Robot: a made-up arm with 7 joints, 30 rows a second.
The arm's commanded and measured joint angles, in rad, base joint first. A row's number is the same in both.
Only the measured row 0 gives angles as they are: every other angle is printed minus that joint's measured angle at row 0.
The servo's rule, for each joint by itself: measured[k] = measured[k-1] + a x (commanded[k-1-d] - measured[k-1]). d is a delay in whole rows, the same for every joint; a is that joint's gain. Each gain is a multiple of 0.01, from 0.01 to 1. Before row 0 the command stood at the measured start. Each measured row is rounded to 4 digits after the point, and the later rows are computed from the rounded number. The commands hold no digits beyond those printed.
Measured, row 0:
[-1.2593 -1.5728 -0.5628 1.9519 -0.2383 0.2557 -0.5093]
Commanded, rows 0 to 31:
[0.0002 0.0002 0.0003 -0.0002 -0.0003 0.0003 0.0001]
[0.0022 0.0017 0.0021 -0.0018 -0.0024 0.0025 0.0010]
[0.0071 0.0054 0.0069 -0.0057 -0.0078 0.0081 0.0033]
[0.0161 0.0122 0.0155 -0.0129 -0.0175 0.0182 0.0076]
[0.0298 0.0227 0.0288 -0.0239 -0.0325 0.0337 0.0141]
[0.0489 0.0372 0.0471 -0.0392 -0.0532 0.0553 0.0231]
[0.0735 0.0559 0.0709 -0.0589 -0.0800 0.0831 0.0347]
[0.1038 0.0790 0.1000 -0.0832 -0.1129 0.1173 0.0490]
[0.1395 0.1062 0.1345 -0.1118 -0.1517 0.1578 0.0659]
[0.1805 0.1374 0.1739 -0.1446 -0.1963 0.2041 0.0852]
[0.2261 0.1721 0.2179 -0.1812 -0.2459 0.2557 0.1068]
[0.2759 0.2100 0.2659 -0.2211 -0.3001 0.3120 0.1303]
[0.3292 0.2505 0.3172 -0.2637 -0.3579 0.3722 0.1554]
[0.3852 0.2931 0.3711 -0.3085 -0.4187 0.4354 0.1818]
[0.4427 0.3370 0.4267 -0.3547 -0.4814 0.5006 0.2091]
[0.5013 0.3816 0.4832 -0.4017 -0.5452 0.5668 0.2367]
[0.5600 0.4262 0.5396 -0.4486 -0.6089 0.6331 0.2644]
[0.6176 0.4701 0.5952 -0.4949 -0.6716 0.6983 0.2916]
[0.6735 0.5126 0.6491 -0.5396 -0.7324 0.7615 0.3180]
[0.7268 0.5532 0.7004 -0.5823 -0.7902 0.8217 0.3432]
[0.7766 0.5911 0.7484 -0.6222 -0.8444 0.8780 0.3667]
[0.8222 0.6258 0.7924 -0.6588 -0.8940 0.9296 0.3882]
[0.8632 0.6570 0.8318 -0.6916 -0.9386 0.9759 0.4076]
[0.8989 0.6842 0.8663 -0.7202 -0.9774 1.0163 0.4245]
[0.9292 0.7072 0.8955 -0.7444 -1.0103 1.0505 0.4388]
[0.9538 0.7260 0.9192 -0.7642 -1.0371 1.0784 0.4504]
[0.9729 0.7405 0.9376 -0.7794 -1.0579 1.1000 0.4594]
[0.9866 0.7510 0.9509 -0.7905 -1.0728 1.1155 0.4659]
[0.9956 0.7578 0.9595 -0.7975 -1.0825 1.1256 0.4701]
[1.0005 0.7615 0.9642 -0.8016 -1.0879 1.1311 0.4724]
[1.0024 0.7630 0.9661 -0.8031 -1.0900 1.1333 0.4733]
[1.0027 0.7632 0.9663 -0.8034 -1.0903 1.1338 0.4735]
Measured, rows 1 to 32:
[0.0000 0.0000 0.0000 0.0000 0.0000 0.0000 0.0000]
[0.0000 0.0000 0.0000 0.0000 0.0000 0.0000 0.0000]
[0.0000 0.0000 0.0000 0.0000 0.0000 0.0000 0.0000]
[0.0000 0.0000 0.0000 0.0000 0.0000 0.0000 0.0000]
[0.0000 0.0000 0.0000 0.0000 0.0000 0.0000 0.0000]
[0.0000 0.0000 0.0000 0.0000 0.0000 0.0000 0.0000]
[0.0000 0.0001 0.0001 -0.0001 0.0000 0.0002 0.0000]
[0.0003 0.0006 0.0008 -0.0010 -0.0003 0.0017 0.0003]
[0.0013 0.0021 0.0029 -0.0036 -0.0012 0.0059 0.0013]
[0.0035 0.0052 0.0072 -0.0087 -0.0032 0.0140 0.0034]
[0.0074 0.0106 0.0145 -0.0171 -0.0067 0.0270 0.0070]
[0.0136 0.0188 0.0256 -0.0293 -0.0123 0.0457 0.0125]
[0.0226 0.0303 0.0410 -0.0456 -0.0204 0.0704 0.0200]
[0.0348 0.0454 0.0611 -0.0663 -0.0315 0.1014 0.0299]
[0.0505 0.0642 0.0861 -0.0913 -0.0459 0.1386 0.0421]
[0.0700 0.0869 0.1160 -0.1206 -0.0639 0.1818 0.0568]
[0.0934 0.1133 0.1506 -0.1539 -0.0857 0.2306 0.0738]
[0.1208 0.1433 0.1898 -0.1909 -0.1114 0.2843 0.0930]
[0.1521 0.1765 0.2331 -0.2309 -0.1410 0.3423 0.1142]
[0.1871 0.2126 0.2800 -0.2736 -0.1743 0.4037 0.1372]
[0.2254 0.2512 0.3299 -0.3182 -0.2112 0.4677 0.1616]
[0.2668 0.2916 0.3820 -0.3641 -0.2513 0.5331 0.1871]
[0.3108 0.3333 0.4356 -0.4106 -0.2942 0.5991 0.2134]
[0.3568 0.3757 0.4899 -0.4570 -0.3395 0.6646 0.2400]
[0.4043 0.4181 0.5440 -0.5024 -0.3866 0.7286 0.2665]
[0.4527 0.4600 0.5972 -0.5463 -0.4350 0.7900 0.2926]
[0.5013 0.5006 0.6486 -0.5880 -0.4841 0.8481 0.3178]
[0.5494 0.5394 0.6975 -0.6269 -0.5333 0.9019 0.3417]
[0.5965 0.5759 0.7432 -0.6625 -0.5819 0.9507 0.3641]
[0.6419 0.6095 0.7851 -0.6942 -0.6294 0.9940 0.3846]
[0.6850 0.6398 0.8226 -0.7218 -0.6751 1.0313 0.4030]
[0.7253 0.6665 0.8554 -0.7451 -0.7185 1.0624 0.4191]
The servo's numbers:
d 6
a 0.15 0.31 0.34 0.55 0.12 0.66 0.34

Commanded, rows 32 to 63:
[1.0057 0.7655 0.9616 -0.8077 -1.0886 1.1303 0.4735]
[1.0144 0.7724 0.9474 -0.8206 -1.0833 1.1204 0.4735]
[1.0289 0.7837 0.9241 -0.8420 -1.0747 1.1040 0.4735]
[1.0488 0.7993 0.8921 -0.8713 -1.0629 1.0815 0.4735]
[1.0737 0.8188 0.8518 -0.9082 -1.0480 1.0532 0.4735]
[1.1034 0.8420 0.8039 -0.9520 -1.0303 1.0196 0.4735]
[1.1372 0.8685 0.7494 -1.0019 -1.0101 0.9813 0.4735]
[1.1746 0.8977 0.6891 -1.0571 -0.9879 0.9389 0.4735]
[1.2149 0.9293 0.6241 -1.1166 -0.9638 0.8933 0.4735]
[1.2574 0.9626 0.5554 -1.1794 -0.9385 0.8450 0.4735]
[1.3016 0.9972 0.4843 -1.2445 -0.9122 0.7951 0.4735]
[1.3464 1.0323 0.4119 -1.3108 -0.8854 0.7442 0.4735]
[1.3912 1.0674 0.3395 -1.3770 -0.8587 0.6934 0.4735]
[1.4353 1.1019 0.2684 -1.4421 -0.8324 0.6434 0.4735]
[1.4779 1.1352 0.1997 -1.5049 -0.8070 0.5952 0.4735]
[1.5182 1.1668 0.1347 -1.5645 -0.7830 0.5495 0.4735]
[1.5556 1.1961 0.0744 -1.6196 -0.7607 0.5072 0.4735]
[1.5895 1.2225 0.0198 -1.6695 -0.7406 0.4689 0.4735]
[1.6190 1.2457 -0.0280 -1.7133 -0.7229 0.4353 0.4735]
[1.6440 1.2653 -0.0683 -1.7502 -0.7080 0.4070 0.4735]
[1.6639 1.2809 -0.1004 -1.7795 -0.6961 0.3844 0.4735]
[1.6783 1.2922 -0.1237 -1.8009 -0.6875 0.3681 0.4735]
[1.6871 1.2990 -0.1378 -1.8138 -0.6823 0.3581 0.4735]
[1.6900 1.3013 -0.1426 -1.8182 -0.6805 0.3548 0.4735]
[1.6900 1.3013 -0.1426 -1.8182 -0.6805 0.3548 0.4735]
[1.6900 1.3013 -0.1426 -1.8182 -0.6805 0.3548 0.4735]
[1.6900 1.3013 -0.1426 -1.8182 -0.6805 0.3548 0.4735]
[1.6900 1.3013 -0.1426 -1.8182 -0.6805 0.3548 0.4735]
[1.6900 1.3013 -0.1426 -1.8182 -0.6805 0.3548 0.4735]
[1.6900 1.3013 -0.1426 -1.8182 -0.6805 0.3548 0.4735]
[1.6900 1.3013 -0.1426 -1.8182 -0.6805 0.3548 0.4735]
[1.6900 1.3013 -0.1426 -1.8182 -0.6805 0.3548 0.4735]
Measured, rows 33 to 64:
[0.7624 0.6894 0.8833 -0.7640 -0.7592 1.0872 0.4328]
[0.7960 0.7085 0.9063 -0.7786 -0.7968 1.1059 0.4441]
[0.8259 0.7238 0.9244 -0.7890 -0.8311 1.1189 0.4529]
[0.8521 0.7355 0.9379 -0.7959 -0.8619 1.1270 0.4595]
[0.8746 0.7440 0.9475 -0.7999 -0.8893 1.1312 0.4642]
[0.8938 0.7500 0.9539 -0.8018 -0.9134 1.1329 0.4674]
[0.9106 0.7548 0.9565 -0.8050 -0.9344 1.1312 0.4695]
[0.9262 0.7603 0.9534 -0.8136 -0.9523 1.1241 0.4709]
[0.9416 0.7676 0.9434 -0.8292 -0.9670 1.1108 0.4718]
[0.9577 0.7774 0.9260 -0.8524 -0.9785 1.0915 0.4724]
[0.9751 0.7902 0.9008 -0.8831 -0.9868 1.0662 0.4728]
[0.9943 0.8063 0.8679 -0.9210 -0.9920 1.0354 0.4730]
[1.0157 0.8256 0.8276 -0.9655 -0.9942 0.9997 0.4732]
[1.0395 0.8480 0.7805 -1.0159 -0.9934 0.9596 0.4733]
[1.0658 0.8732 0.7273 -1.0713 -0.9898 0.9158 0.4734]
[1.0945 0.9009 0.6689 -1.1308 -0.9836 0.8691 0.4734]
[1.1256 0.9308 0.6061 -1.1933 -0.9750 0.8203 0.4734]
[1.1587 0.9623 0.5401 -1.2579 -0.9642 0.7701 0.4734]
[1.1936 0.9949 0.4719 -1.3234 -0.9515 0.7195 0.4734]
[1.2299 1.0281 0.4027 -1.3887 -0.9372 0.6693 0.4734]
[1.2671 1.0613 0.3337 -1.4526 -0.9216 0.6204 0.4734]
[1.3048 1.0940 0.2660 -1.5141 -0.9050 0.5736 0.4734]
[1.3424 1.1257 0.2009 -1.5721 -0.8877 0.5298 0.4734]
[1.3795 1.1557 0.1393 -1.6257 -0.8700 0.4896 0.4734]
[1.4154 1.1836 0.0824 -1.6739 -0.8523 0.4538 0.4734]
[1.4497 1.2089 0.0312 -1.7159 -0.8350 0.4229 0.4734]
[1.4818 1.2312 -0.0135 -1.7509 -0.8183 0.3975 0.4734]
[1.5113 1.2501 -0.0510 -1.7784 -0.8026 0.3781 0.4734]
[1.5377 1.2653 -0.0805 -1.7979 -0.7882 0.3649 0.4734]
[1.5605 1.2765 -0.1016 -1.8091 -0.7753 0.3582 0.4734]
[1.5799 1.2842 -0.1155 -1.8141 -0.7639 0.3560 0.4734]
[1.5964 1.2895 -0.1247 -1.8164 -0.7539 0.3552 0.4734]

